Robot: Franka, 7 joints.
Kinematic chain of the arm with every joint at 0, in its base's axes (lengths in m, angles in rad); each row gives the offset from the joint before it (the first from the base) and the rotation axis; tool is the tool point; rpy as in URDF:
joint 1: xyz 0 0 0.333 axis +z
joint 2: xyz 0 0 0 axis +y
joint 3: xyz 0 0 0.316 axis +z
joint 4: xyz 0.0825 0 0 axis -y
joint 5: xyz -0.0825 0 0.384 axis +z
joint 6: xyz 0 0 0 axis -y
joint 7: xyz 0.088 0 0 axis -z
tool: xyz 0 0 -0.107 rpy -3.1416 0 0
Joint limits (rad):
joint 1: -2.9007..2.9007
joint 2: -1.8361..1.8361
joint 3: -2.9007..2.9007
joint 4: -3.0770..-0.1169
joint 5: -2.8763..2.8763
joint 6: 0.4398..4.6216
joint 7: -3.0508..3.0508
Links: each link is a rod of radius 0.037 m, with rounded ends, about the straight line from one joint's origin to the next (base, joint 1, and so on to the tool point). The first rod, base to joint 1, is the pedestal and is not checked.
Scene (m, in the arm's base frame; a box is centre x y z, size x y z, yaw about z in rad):
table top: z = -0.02
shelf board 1: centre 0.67 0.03 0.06 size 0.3 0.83 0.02 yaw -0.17
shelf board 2: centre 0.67 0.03 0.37 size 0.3 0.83 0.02 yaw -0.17
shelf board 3: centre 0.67 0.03 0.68 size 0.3 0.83 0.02 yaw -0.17
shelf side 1: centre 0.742 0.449 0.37 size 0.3 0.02 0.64 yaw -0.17
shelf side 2: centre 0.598 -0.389 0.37 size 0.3 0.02 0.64 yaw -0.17
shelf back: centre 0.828 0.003 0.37 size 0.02 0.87 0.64 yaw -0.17
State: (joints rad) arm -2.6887 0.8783 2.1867 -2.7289 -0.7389 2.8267 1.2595
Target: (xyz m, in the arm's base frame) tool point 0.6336 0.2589 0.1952
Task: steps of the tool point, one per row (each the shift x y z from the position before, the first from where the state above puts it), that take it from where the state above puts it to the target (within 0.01 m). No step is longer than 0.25 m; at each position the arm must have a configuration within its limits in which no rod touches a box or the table.
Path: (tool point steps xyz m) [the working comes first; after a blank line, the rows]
Joints at the target: -2.4496 -0.7449 2.7415 -1.7654 -0.6658 2.8696 1.2595
Straight joint move there: touches shelf board 2.

1: -0.0037 -0.0255 -0.0916
2: -0.0351 -0.0331 -0.0781
3: -0.0597 -0.0342 -0.0552
4: -0.0746 -0.0293 -0.0270
5: -0.0780 -0.0192 0.0026
6: -0.0697 -0.0058 0.0287
7: 0.1487 -0.0391 -0.0180
8: 0.1752 0.0424 -0.0257
9: 0.1578 0.1312 -0.0228
10: 0.1000 0.2024 -0.0059
11: 0.0179 0.2359 0.0244

